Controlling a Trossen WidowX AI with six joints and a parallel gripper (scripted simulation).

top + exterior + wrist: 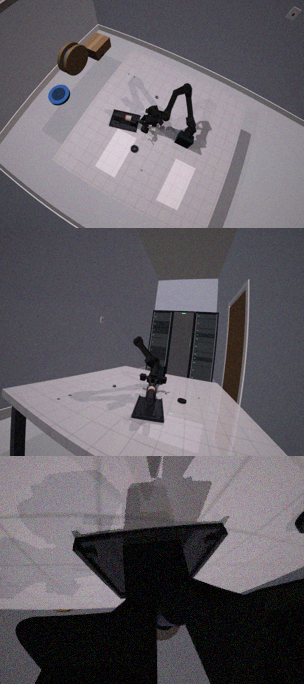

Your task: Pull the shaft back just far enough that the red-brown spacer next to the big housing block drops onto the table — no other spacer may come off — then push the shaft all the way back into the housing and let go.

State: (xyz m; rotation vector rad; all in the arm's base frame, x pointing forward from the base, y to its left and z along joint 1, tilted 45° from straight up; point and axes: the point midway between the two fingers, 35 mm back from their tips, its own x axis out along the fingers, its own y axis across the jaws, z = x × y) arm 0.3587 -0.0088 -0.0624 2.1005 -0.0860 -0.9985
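Now: gripper tip 6 cm short of the grey shaft, 2 cm to the right of it and 2 cm below it. Also, from my gripper tip: dark fixture plate (13 cm ahead, 3 cm to the left, 1 cm below); then red-brown spacer (11 cm ahead, 3 cm to the left, 2 cm above); then bent key (14 cm behind, 8 cm to the left, 5 cm below).
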